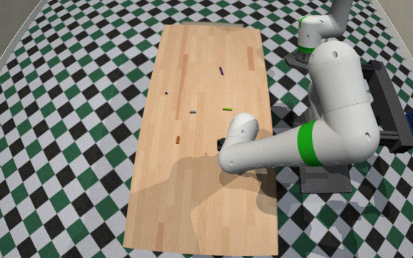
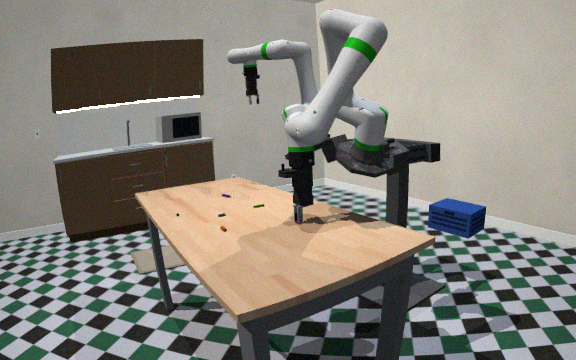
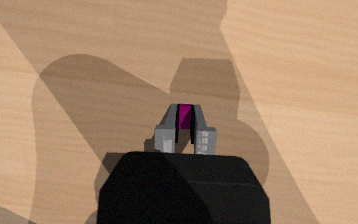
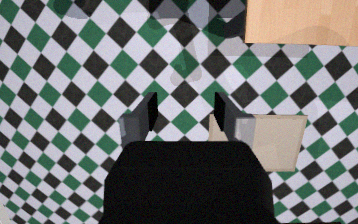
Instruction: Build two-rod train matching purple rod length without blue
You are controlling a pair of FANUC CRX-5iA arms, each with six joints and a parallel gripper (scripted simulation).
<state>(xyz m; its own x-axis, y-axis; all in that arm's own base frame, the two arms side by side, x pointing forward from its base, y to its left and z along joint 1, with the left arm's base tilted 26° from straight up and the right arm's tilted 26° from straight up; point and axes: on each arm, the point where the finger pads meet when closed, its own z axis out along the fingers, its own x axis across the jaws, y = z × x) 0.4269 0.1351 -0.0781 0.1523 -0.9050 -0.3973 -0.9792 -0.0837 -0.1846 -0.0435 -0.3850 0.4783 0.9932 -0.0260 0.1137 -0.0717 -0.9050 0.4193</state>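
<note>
Now: left hand 20 mm above the magenta rod. The rest, counted from my left hand: lime rod: 300 mm to the right, 30 mm ahead, 20 mm below; orange rod: 270 mm ahead, 80 mm to the right, 20 mm below; grey rod: 260 mm to the right, 210 mm ahead, 20 mm below.
</note>
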